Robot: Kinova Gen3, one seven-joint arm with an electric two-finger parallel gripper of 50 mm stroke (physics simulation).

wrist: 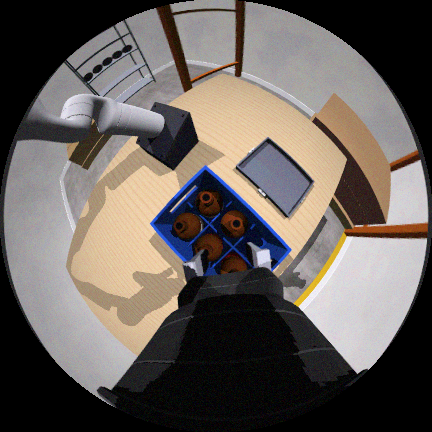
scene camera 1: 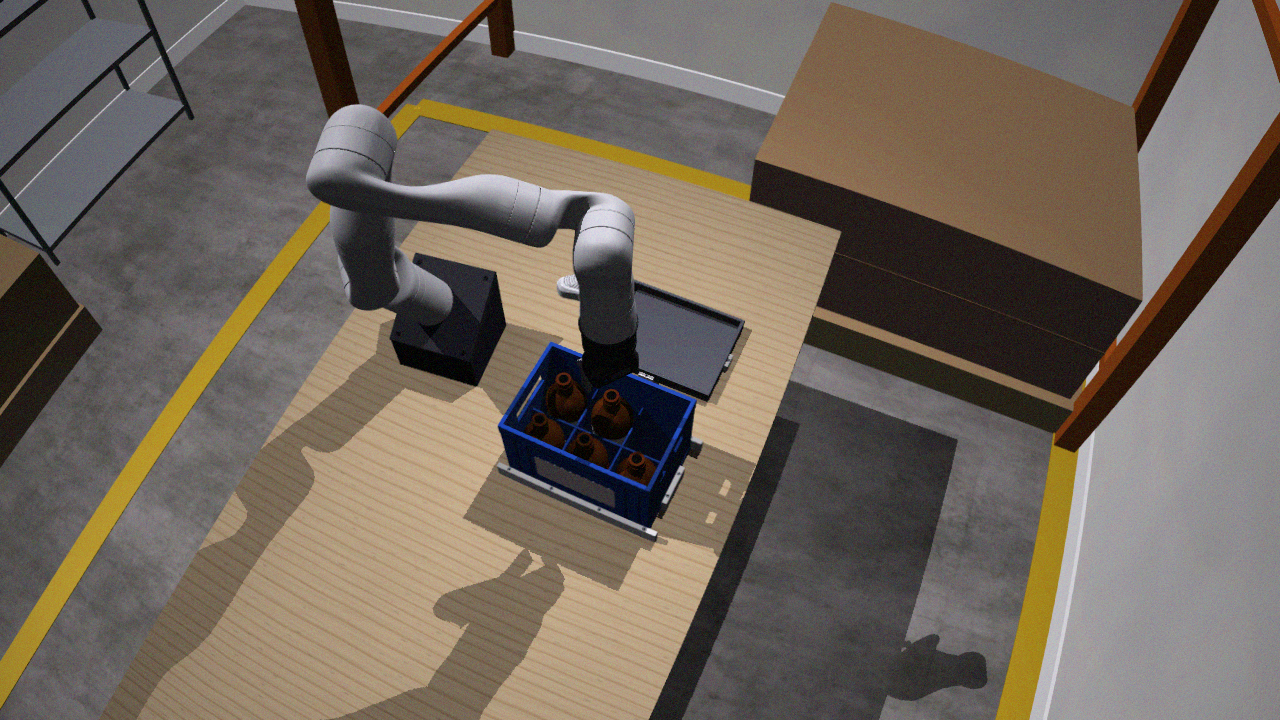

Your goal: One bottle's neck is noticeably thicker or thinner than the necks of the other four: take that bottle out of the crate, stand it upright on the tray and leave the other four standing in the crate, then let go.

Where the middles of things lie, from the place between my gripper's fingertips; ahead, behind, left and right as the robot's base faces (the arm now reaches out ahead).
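I see the metal rail (scene camera 1: pixel 573 501), which is 27 cm below my hand, 1 cm behind it and 10 cm to the right of it.
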